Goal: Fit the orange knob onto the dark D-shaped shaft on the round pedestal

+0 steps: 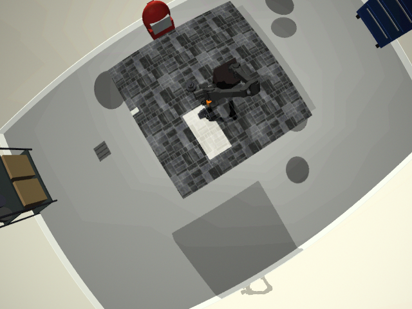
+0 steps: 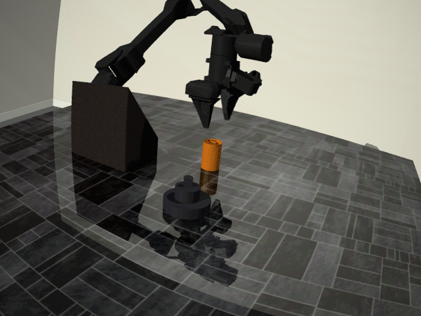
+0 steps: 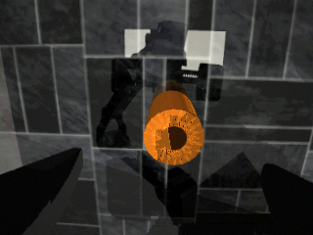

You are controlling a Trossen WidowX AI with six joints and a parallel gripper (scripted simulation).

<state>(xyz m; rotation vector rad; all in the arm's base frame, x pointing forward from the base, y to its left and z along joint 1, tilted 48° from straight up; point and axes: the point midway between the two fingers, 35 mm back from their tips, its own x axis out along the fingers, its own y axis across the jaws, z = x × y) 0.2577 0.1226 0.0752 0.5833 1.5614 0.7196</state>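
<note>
The orange knob lies 7 cm below my gripper tip. From my gripper tip the other things lie so: round pedestal: 19 cm to the right, 7 cm below, 6 cm ahead.
</note>
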